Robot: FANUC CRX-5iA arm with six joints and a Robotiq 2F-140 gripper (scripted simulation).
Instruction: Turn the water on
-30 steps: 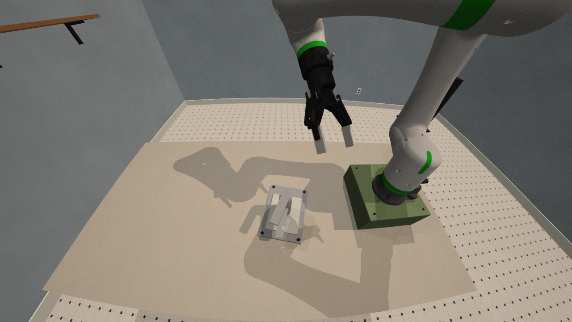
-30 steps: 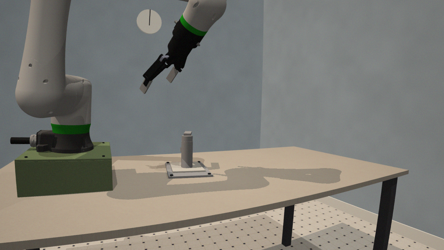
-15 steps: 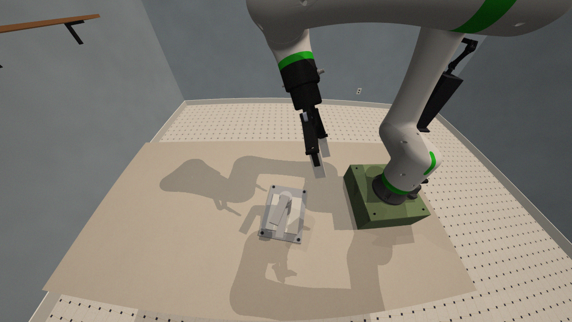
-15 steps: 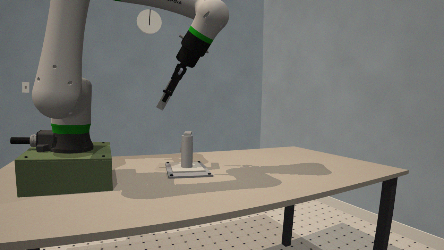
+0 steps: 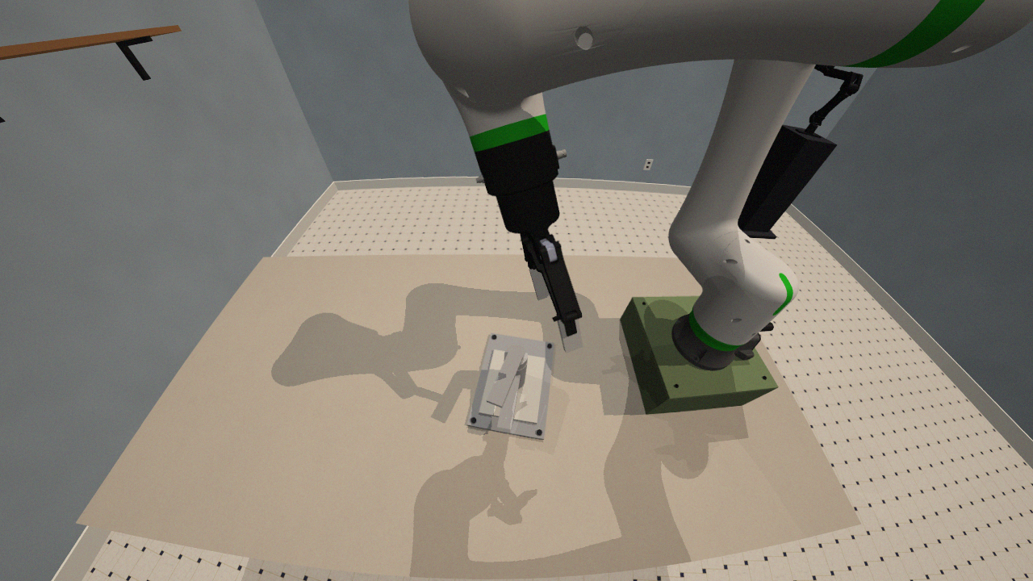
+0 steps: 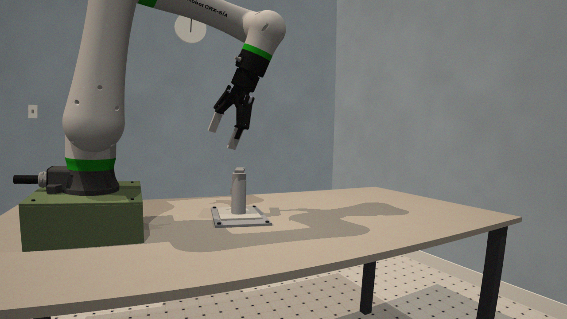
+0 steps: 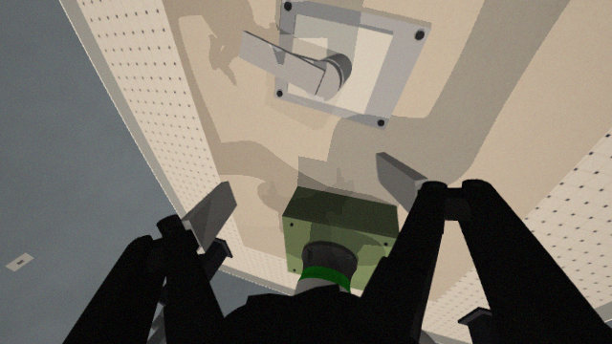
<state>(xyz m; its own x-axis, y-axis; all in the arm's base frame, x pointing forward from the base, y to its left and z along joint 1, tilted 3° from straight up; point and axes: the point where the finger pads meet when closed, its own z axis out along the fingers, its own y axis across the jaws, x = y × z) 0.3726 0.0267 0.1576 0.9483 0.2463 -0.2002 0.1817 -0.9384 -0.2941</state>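
The lever lies 110 mm below my hand, 80 mm ahead of it and 60 mm to the left of it. Also, from my hand: tap 170 mm below, 70 mm ahead, 40 mm to the left.
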